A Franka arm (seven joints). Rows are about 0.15 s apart.
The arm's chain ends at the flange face. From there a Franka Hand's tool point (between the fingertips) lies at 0.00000 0.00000 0.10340 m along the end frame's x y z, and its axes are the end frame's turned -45 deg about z.
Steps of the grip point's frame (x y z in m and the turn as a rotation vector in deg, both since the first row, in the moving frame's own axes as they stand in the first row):
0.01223, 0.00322, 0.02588, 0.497, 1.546, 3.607
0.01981, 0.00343, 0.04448, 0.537, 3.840, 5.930
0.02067, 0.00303, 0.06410, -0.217, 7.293, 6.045
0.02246, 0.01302, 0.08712, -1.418, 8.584, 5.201
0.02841, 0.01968, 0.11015, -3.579, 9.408, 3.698
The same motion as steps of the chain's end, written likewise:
0.00951, -0.00381, 0.02592, 1.445, 0.742, 3.607
0.01194, -0.00623, 0.04472, 3.095, 2.336, 5.930
0.00674, -0.00399, 0.06494, 5.003, 5.310, 6.045
0.01198, 0.00184, 0.08831, 5.067, 7.072, 5.201
0.01729, 0.00069, 0.11174, 4.122, 9.183, 3.698

